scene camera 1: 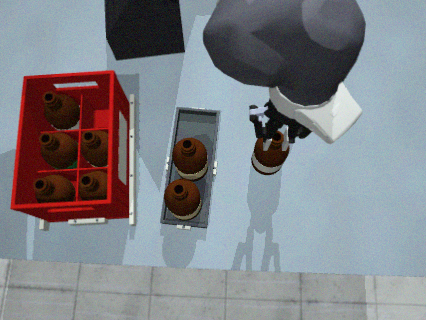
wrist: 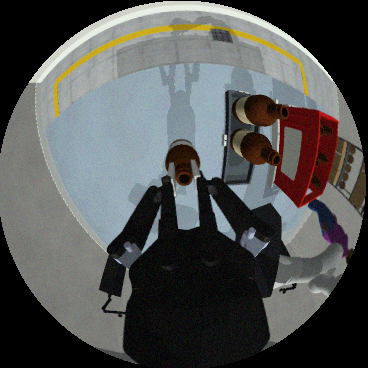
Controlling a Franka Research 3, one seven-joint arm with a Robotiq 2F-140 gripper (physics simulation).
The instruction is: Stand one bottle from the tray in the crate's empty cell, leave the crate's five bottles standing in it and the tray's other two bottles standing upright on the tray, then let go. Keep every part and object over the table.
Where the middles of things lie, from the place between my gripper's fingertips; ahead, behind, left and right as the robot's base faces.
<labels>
My gripper is now 4 cm above the brown bottle (scene camera 1: 269,162). From my hand the other things lie so: white rail (scene camera 1: 132,145) (31 cm to the right, 10 cm below, 1 cm ahead).
</labels>
